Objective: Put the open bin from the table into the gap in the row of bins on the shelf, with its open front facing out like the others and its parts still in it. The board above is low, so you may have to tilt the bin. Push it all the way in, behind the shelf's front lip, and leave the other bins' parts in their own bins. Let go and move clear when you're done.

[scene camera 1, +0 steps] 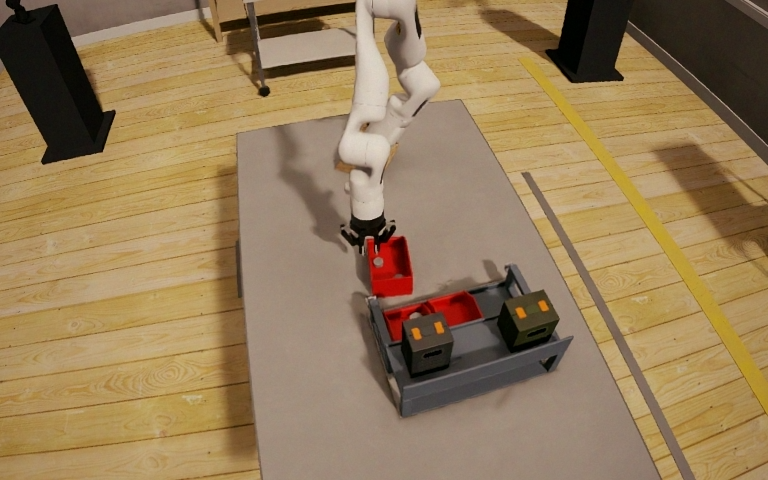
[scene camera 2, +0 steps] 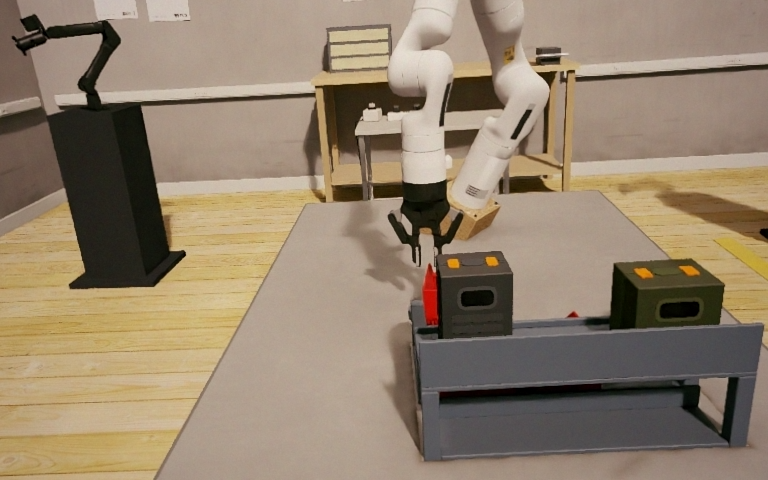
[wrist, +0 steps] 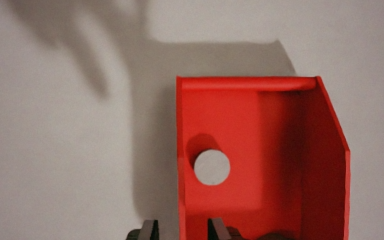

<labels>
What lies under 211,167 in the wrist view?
A grey round part.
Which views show the grey shelf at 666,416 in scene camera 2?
Scene camera 1 and scene camera 2 only.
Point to a grey shelf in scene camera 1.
473,370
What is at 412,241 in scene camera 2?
My gripper.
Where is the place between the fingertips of my gripper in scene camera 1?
369,252
</labels>
